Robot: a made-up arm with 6 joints.
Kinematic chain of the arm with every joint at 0, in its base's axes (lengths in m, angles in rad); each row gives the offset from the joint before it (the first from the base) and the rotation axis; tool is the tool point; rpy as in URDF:
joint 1: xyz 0 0 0.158 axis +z
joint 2: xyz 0 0 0 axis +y
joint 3: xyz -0.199 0 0.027 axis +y
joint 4: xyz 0.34 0 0.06 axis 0.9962 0 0.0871
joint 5: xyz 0 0 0 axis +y
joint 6: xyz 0.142 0 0.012 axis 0.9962 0 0.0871
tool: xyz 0 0 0 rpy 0 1.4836 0
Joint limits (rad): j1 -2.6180..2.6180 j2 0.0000..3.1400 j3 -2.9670..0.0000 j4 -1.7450..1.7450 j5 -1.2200..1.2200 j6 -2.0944..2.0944
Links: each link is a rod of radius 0.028 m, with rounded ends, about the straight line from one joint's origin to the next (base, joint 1, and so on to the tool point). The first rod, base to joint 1, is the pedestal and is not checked.
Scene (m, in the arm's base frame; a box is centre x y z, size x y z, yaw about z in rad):
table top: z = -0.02
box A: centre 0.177 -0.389 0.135 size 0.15 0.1 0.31 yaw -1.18
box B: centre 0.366 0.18 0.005 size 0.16 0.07 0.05 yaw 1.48
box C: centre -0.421 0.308 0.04 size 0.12 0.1 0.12 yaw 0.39
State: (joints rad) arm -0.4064 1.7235 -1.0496 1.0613 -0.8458 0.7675
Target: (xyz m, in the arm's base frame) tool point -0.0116 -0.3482 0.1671
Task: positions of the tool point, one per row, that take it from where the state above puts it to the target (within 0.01 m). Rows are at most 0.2 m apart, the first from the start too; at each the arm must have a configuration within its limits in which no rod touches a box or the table.
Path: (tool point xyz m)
1: 0.3170 -0.3184 0.3179
2: 0.2062 -0.3203 0.4444
3: 0.0842 -0.2669 0.5430
4: 0.0416 -0.3205 0.4583
5: -0.0236 -0.3468 0.3636
6: -0.0955 -0.3377 0.2643
7: -0.0706 -0.3499 0.2313
8: -0.0420 -0.3536 0.1982
9: -0.0116 -0.3482 0.1671

